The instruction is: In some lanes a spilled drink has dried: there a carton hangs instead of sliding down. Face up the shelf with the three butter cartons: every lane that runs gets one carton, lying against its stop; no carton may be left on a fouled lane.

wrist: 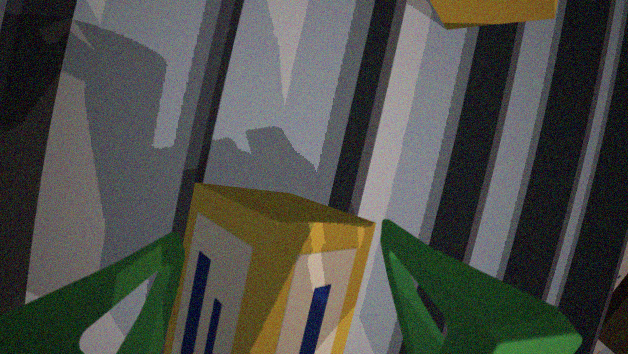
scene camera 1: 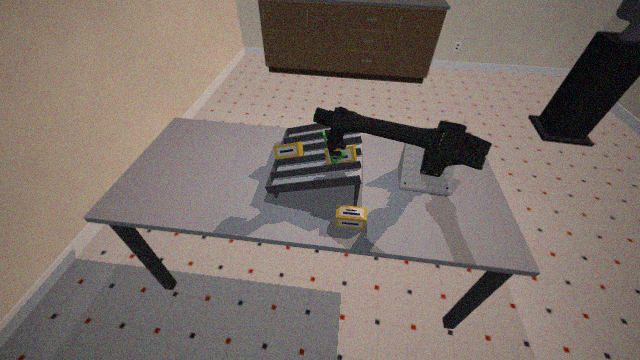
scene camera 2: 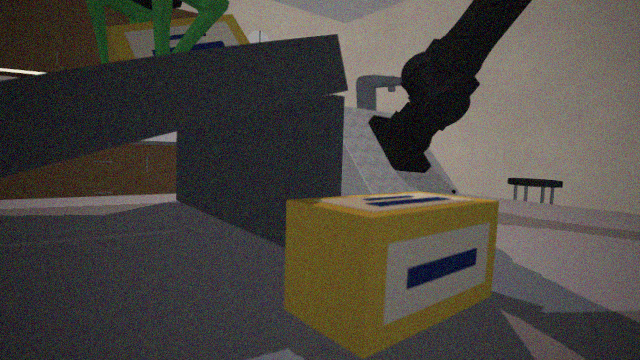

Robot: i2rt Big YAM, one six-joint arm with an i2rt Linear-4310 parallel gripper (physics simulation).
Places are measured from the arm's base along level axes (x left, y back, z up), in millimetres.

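Pixels of known places: gripper, fingertip midpoint: [wrist: 280,236] [scene camera 1: 330,155]; arm's base, link origin: [scene camera 2: 396,146].
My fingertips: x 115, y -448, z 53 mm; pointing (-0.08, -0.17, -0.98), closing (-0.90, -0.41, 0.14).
For each thing: its top centre in the pictures, then the offset to it from my fingertips. Level surfaces: height alone.
- yellow butter carton, top centre: [scene camera 2: 186,6] [scene camera 1: 342,143] dx -3, dy +45, dz +68 mm
- second carton, top centre: [scene camera 1: 288,140] dx -71, dy -208, dz -7 mm
- third carton, top centre: [scene camera 2: 401,199] [scene camera 1: 351,212] dx +210, dy +125, dz -97 mm
- grey table, surface height: dz -162 mm
The sloped shelf [scene camera 1: 315,185] [scene camera 2: 260,75] has several lanes between dark rails and tilts down to the left in scene camera 1. One yellow butter carton [scene camera 1: 347,154] [scene camera 2: 117,42] [wrist: 265,240] lies in a middle lane near the raised end. My gripper [scene camera 1: 335,150] [scene camera 2: 134,49] [wrist: 280,236] is open around it, one green finger on each side. A second carton [scene camera 1: 288,150] [wrist: 500,11] lies at the low end of a lane farther back; whether it touches its stop is unclear. A third carton [scene camera 1: 351,217] [scene camera 2: 335,260] rests on the table. No dried spill can be made out.
The grey table [scene camera 1: 165,175] carries the shelf and the arm's pale base plate [scene camera 1: 425,185]. The third carton stands in front of the shelf's raised end, near the table's front edge. The arm reaches over the raised end. A brown cabinet [scene camera 1: 350,37] stands beyond the table.
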